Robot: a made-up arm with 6 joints.
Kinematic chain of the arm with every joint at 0, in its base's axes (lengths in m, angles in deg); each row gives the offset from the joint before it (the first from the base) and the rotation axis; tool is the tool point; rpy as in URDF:
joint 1: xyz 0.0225 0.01 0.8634 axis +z
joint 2: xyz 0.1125 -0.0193 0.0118 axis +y
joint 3: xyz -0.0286 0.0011 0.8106 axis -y
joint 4: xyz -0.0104 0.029 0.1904 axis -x
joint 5: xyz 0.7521 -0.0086 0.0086 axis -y
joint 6: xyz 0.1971 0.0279 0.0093 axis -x
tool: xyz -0.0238 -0.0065 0.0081 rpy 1.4 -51 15
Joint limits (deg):
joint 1: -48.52..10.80
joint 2: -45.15..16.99
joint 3: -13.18..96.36
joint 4: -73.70..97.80
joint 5: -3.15..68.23
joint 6: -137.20..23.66
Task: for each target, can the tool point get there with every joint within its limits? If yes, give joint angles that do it. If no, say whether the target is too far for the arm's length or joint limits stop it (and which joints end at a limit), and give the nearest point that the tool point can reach.
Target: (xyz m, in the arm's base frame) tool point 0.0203 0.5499 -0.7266
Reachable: no: joint limits stop it (at a limit: joint 1, joint 2, joint 3, joint 4, joint 5, joint 6) | nearest point 1.0647 0.3878 1.3821 | short by 2.359 m
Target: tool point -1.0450 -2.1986 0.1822
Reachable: no: too far | nearest point -1.2109 -0.3620 1.6881 | short by 2.381 m
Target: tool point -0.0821 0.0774 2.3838
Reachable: yes | joints 5.34 -37.07 20.67 62.54 17.89 -56.75
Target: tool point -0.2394 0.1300 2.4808
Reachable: yes | joints -9.72 -31.46 39.26 36.15 27.21 -109.94
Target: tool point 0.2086 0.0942 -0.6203
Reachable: no: joint limits stop it (at a limit: joint 1, joint 2, joint 3, joint 4, joint 6) | nearest point 1.1158 0.3656 1.3603 | short by 2.195 m
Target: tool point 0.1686 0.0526 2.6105
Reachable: yes | joints 2.65 -4.97 62.41 16.00 12.77 -96.46
